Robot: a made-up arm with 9 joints. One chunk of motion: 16 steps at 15 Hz.
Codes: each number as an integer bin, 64 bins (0 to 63) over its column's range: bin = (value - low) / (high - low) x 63, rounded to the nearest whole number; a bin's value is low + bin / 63 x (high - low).
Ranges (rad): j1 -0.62..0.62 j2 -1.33..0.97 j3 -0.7..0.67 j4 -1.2..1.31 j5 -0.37..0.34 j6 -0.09..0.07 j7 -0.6..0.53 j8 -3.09..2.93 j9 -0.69..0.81
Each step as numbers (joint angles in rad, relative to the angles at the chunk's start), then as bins.
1 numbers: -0.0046 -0.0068 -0.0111 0.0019 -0.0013 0.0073 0.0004 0.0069 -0.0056
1 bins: 31 36 32 30 33 38 33 32 29
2 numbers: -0.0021 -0.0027 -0.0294 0.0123 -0.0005 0.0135 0.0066 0.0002 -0.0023
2 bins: 31 36 31 30 33 41 34 32 29
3 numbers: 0.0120 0.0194 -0.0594 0.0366 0.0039 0.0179 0.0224 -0.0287 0.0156
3 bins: 32 37 29 31 33 42 35 32 30
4 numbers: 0.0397 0.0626 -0.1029 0.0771 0.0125 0.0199 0.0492 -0.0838 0.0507
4 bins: 34 38 27 32 34 43 36 31 31
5 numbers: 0.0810 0.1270 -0.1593 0.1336 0.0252 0.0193 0.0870 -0.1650 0.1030
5 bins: 36 40 25 33 35 43 38 31 33
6 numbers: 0.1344 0.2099 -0.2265 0.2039 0.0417 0.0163 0.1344 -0.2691 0.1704
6 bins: 38 42 22 35 37 42 41 30 36
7 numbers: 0.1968 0.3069 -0.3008 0.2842 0.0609 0.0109 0.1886 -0.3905 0.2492
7 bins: 41 45 18 37 38 40 44 28 39
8 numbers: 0.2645 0.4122 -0.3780 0.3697 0.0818 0.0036 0.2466 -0.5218 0.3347
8 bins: 45 48 15 39 40 37 47 27 43
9 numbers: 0.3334 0.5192 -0.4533 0.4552 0.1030 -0.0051 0.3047 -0.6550 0.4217
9 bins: 48 51 11 42 42 33 50 25 47
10 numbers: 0.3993 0.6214 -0.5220 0.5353 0.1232 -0.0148 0.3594 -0.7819 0.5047
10 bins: 52 53 8 44 44 30 53 24 50
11 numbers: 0.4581 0.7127 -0.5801 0.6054 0.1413 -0.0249 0.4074 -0.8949 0.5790
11 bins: 55 56 6 45 45 26 56 23 53
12 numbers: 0.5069 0.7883 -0.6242 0.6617 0.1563 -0.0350 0.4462 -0.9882 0.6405
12 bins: 57 58 3 47 47 22 58 22 56
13 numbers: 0.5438 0.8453 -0.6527 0.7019 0.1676 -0.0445 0.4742 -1.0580 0.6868
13 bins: 59 60 2 48 48 18 60 21 58
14 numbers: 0.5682 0.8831 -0.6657 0.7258 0.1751 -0.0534 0.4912 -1.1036 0.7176
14 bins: 60 61 2 48 48 14 61 21 59
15 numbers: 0.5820 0.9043 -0.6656 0.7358 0.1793 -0.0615 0.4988 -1.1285 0.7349
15 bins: 61 61 2 49 49 11 61 21 60
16 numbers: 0.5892 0.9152 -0.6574 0.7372 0.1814 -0.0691 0.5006 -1.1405 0.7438
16 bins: 61 61 2 49 49 8 61 20 60
